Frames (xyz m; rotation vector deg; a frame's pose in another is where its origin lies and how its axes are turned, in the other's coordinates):
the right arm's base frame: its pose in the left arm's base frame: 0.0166 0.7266 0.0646 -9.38 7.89 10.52
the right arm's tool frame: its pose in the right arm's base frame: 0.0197 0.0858 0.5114 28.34 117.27 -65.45
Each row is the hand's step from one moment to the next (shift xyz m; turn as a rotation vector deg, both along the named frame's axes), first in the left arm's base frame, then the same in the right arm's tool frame.
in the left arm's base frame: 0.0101 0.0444 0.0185 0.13 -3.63 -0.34
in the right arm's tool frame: -0.0306 0.0143 -0.0357 1.06 -1.60 3.10
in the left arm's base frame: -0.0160 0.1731 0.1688 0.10 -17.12 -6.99
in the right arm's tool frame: -0.1399 -0.0392 -0.1939 8.79 -3.84 15.81
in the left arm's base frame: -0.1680 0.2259 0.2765 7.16 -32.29 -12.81
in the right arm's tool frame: -0.1106 -0.1571 -0.3446 11.26 -4.43 33.34
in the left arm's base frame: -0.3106 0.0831 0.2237 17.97 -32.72 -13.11
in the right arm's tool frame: 0.0641 -0.2566 -0.2889 3.66 0.34 39.39
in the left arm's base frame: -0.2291 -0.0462 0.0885 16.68 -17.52 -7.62
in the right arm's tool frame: 0.1235 -0.1900 -0.1054 -2.82 3.74 24.93
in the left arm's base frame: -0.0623 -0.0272 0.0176 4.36 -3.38 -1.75
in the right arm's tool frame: 0.0415 -0.0546 -0.0151 -1.20 1.43 5.48
